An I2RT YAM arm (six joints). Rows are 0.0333 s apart.
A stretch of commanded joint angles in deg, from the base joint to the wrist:
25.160 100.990 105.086 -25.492 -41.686 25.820
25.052 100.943 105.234 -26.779 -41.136 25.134
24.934 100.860 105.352 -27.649 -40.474 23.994
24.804 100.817 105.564 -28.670 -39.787 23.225
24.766 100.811 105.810 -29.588 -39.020 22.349
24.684 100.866 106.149 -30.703 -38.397 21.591
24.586 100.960 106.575 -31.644 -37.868 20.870
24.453 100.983 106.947 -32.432 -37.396 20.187
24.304 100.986 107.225 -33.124 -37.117 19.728
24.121 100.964 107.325 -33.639 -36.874 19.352
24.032 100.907 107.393 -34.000 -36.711 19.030
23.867 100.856 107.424 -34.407 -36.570 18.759
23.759 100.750 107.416 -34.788 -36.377 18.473
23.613 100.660 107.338 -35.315 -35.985 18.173
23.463 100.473 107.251 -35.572 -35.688 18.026
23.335 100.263 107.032 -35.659 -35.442 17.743
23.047 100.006 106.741 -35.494 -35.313 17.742
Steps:
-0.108 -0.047 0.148 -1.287 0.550 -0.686
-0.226 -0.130 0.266 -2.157 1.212 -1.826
-0.356 -0.173 0.478 -3.178 1.899 -2.595
-0.394 -0.179 0.724 -4.096 2.666 -3.471
-0.476 -0.124 1.063 -5.211 3.289 -4.229
-0.574 -0.030 1.489 -6.152 3.818 -4.950
-0.707 -0.007 1.861 -6.940 4.290 -5.633
-0.856 -0.004 2.139 -7.632 4.569 -6.092
-1.039 -0.026 2.239 -8.147 4.812 -6.468
-1.128 -0.083 2.307 -8.508 4.975 -6.790
-1.293 -0.134 2.338 -8.915 5.116 -7.061
-1.401 -0.240 2.330 -9.296 5.309 -7.347
-1.547 -0.330 2.252 -9.823 5.701 -7.647
-1.697 -0.517 2.165 -10.080 5.998 -7.794
-1.825 -0.727 1.946 -10.167 6.244 -8.077
-2.113 -0.984 1.655 -10.002 6.373 -8.078

